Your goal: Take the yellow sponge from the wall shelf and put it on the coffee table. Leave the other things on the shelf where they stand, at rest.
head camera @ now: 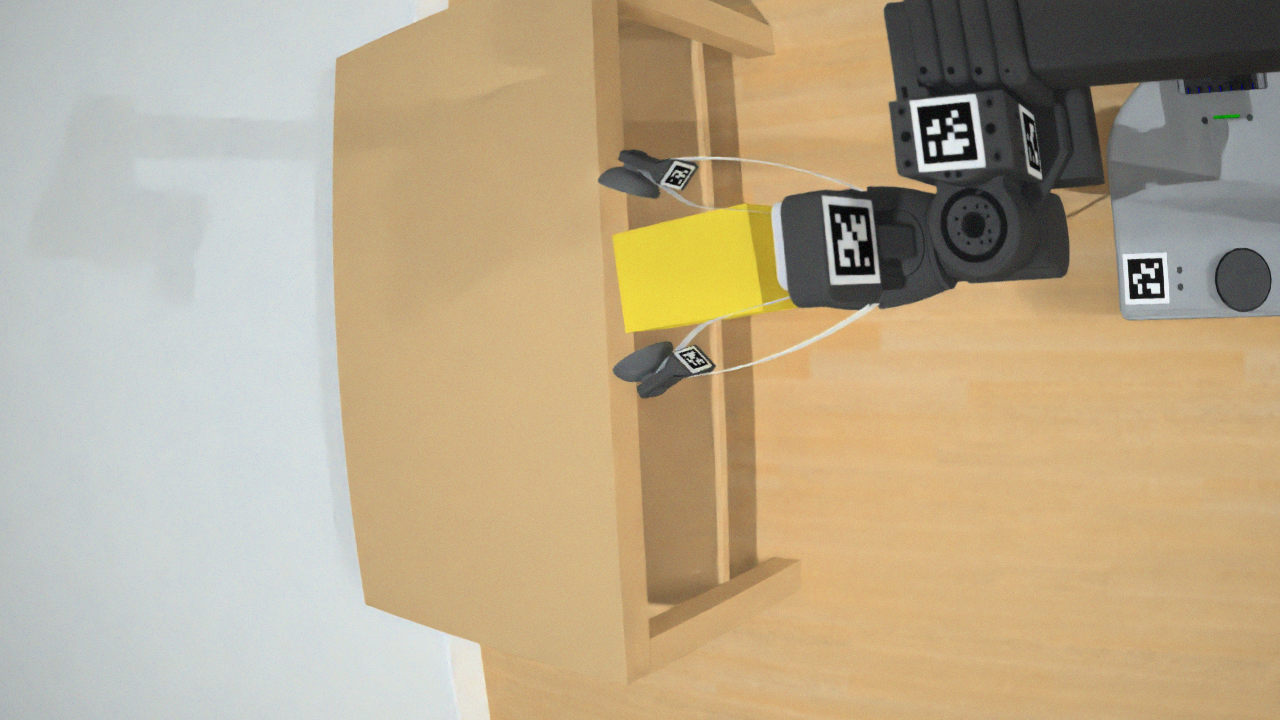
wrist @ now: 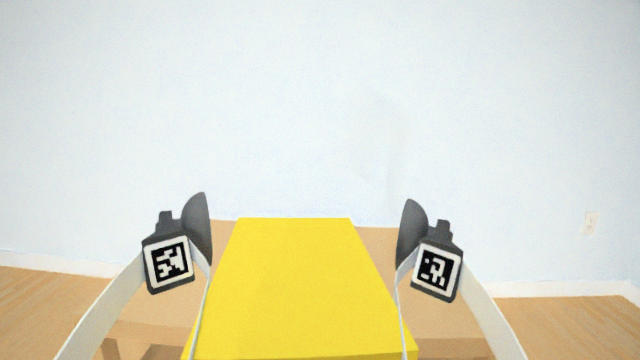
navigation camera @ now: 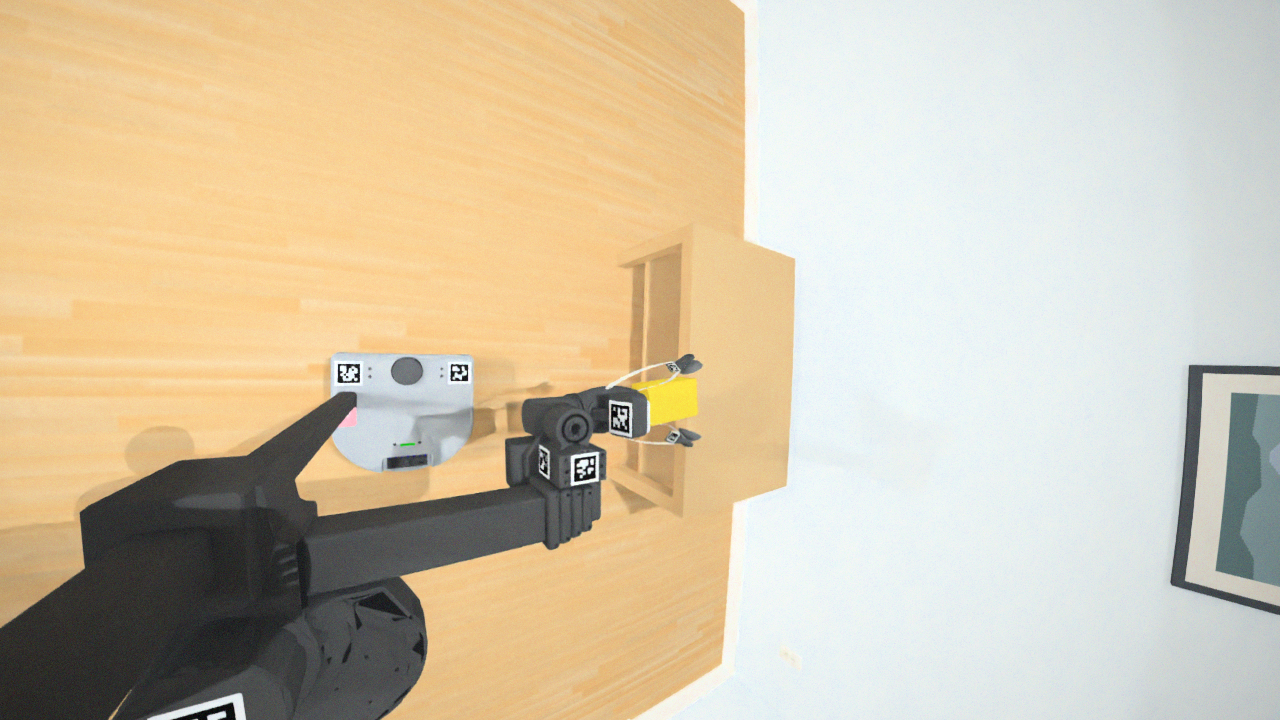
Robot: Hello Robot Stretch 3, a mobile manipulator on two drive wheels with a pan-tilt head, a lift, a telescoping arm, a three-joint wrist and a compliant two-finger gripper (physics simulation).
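Places are measured from the robot's base along level axes (x left, y ahead, z down), in metres.
Where they show: gripper, fingertip midpoint: (head camera: 613, 274) (wrist: 305, 220) (navigation camera: 698, 399); robot's base, origin of the base link: (head camera: 1239, 277) (navigation camera: 406, 369).
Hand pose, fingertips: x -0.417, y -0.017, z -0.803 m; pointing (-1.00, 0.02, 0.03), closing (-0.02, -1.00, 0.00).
Each offset is from my fingertips to the centre of the thing. Level surfaces: height alone.
My gripper (head camera: 635, 270) (navigation camera: 689, 399) (wrist: 305, 220) is shut on the yellow sponge @(dx +0.057, dy +0.001, dz +0.017 m) (head camera: 693, 266) (navigation camera: 672, 399) (wrist: 298, 292), a bright yellow block that sits deep between the two fingers. The gripper holds it at the near edge of the wooden coffee table @(dz +0.352 m) (head camera: 465, 313) (navigation camera: 749, 372) (wrist: 379, 247), with the sponge's front end just over the table top and above it. In the wrist view the table top shows under and beyond the sponge.
The coffee table stands against the pale wall (head camera: 160, 357) (navigation camera: 935, 349). My grey base (head camera: 1199, 206) (navigation camera: 400, 417) stands on the wooden floor, with the arm (navigation camera: 430, 535) reaching toward the table. A wall outlet @(dx -1.057, dy -1.336, dz +0.403 m) (wrist: 590, 223) shows at the right.
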